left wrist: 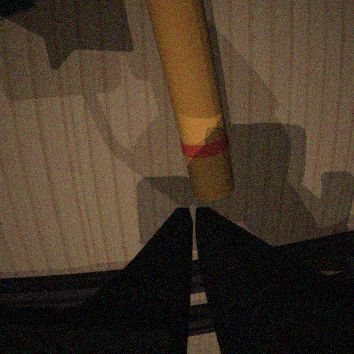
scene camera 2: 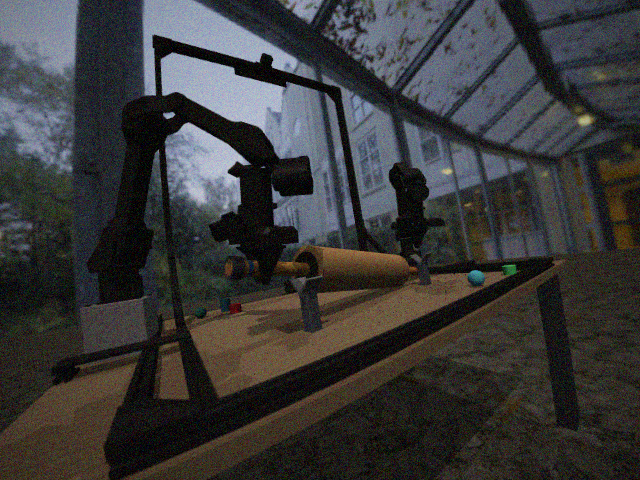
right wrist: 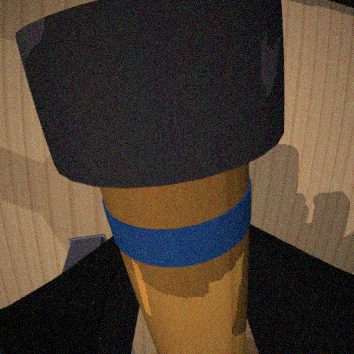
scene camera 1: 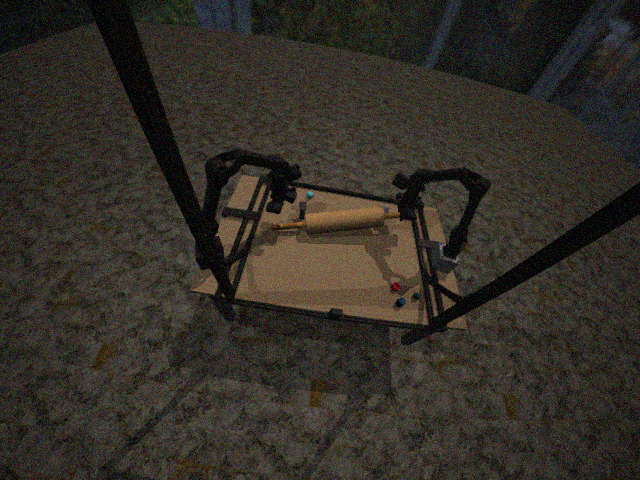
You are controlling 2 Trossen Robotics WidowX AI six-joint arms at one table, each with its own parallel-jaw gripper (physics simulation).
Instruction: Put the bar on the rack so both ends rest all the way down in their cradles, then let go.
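Seen in the pictures: left gripper, fingertip midpoint: [left wrist: 191, 219] [scene camera 2: 417, 248]; right gripper, fingertip midpoint: [scene camera 2: 262, 283] [right wrist: 185, 232] [scene camera 1: 399, 219]; left arm's base, link origin: [scene camera 2: 407, 252]; right arm's base, link origin: [scene camera 2: 121, 300] [scene camera 1: 449, 252].
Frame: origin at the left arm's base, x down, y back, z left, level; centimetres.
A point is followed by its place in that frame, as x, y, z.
Note:
The bar, a tan rolling pin [scene camera 1: 345, 220] @(-2.5, -62.4, 0.2) [scene camera 2: 356, 267] @(0.1, -72.8, 6.8) [left wrist: 186, 65] @(4.2, -36.7, 8.7), is tilted down towards its red-banded end, which is low over the tabletop; contact there is unclear. Two grey cradles stand on the table: one [scene camera 1: 302, 209] @(0.1, -44.9, 13.0) [scene camera 2: 423, 269] @(4.6, -47.2, 15.9) near the low end, one [scene camera 1: 386, 210] @(1.2, -89.5, 5.2) [scene camera 2: 310, 305] @(4.7, -89.7, 5.2) near the raised end. In scene camera 2 the bar lies behind both, out of them. My right gripper [scene camera 2: 267, 276] @(-0.2, -92.9, -2.7) [right wrist: 185, 232] @(-0.2, -92.9, -2.7) is shut on the blue-banded handle, holding it up. My left gripper [scene camera 2: 412, 252] @(-1.7, -32.5, 11.9) [left wrist: 191, 219] @(-1.7, -32.5, 11.9) is shut and empty, fingertips just beyond the red-banded end.
A cyan ball [scene camera 1: 310, 194] @(6.0, -54.1, 28.4) [scene camera 2: 476, 277] @(7.0, -56.0, 29.7) lies behind the cradles in scene camera 1. A green cylinder [scene camera 2: 509, 269] @(7.8, -41.1, 37.7) is near the edge. A red piece [scene camera 1: 395, 286] @(6.9, -76.3, -34.1) [scene camera 2: 235, 308] @(7.9, -78.0, -32.6), a teal cylinder [scene camera 1: 400, 302] @(5.5, -74.0, -42.0) [scene camera 2: 224, 304] @(7.0, -76.5, -40.4) and a dark ball [scene camera 1: 416, 296] @(6.5, -83.5, -41.3) [scene camera 2: 200, 312] @(7.4, -85.3, -39.6) lie together. A black frame surrounds the table.

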